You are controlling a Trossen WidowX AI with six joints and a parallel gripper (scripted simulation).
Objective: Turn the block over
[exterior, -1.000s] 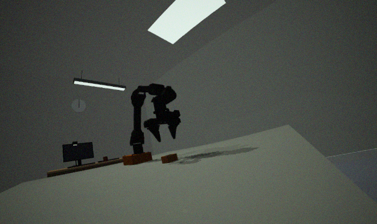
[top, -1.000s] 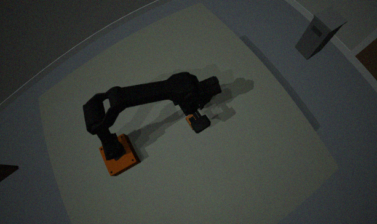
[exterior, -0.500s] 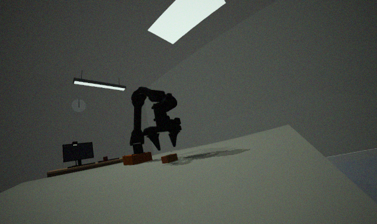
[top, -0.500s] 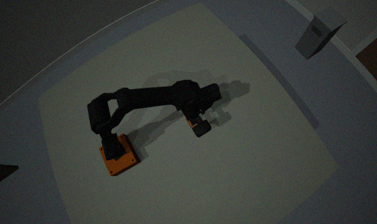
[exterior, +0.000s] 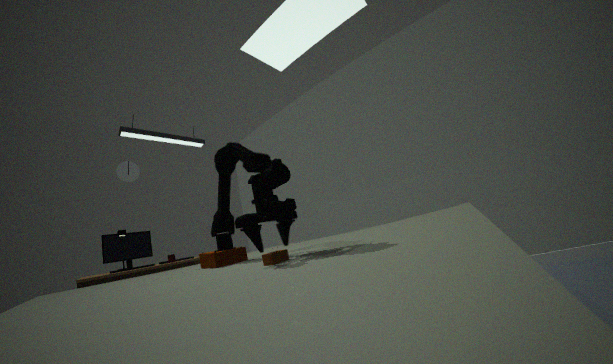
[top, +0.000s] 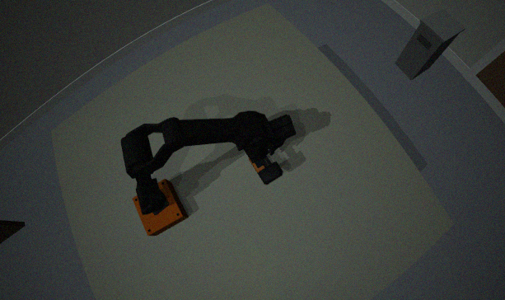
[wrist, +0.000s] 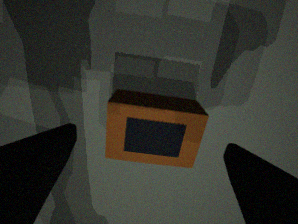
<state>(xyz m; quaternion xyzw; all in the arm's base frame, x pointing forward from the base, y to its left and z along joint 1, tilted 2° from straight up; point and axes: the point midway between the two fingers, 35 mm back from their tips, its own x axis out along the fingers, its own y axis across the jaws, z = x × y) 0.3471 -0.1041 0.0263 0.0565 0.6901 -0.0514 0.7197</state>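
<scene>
The orange block lies 20 mm below my gripper tip.
</scene>
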